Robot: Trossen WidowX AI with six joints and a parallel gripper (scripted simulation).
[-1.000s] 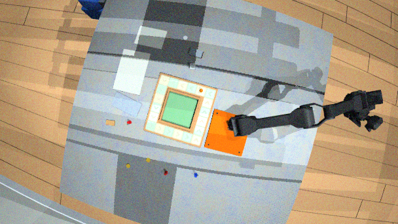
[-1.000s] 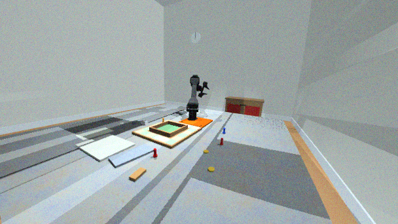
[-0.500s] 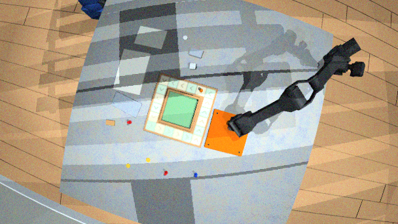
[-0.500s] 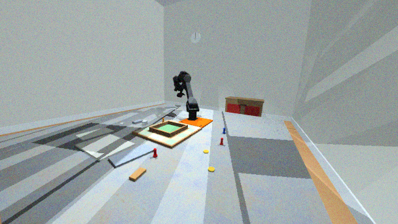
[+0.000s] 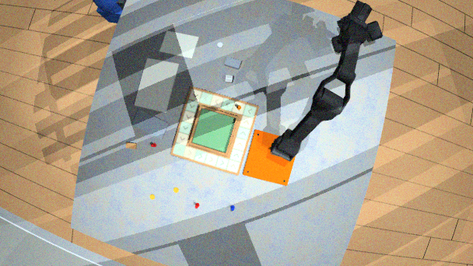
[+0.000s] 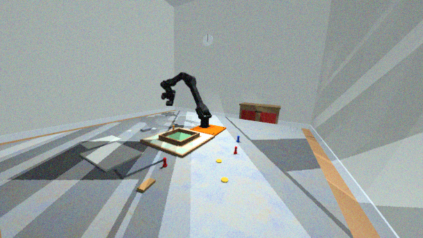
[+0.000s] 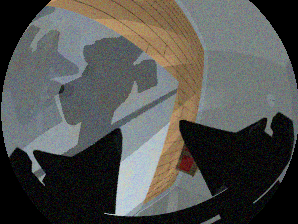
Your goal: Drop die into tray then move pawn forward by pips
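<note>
The white die lies 460 mm ahead of my gripper tip, 290 mm to the left of it and 100 mm below it. The rest, counted from my gripper tip: orange pawn: 390 mm to the left, 390 mm ahead, 90 mm below; white disc: 540 mm ahead, 160 mm to the left, 120 mm below; grey tile: 470 mm ahead, 220 mm to the left, 110 mm below.
</note>
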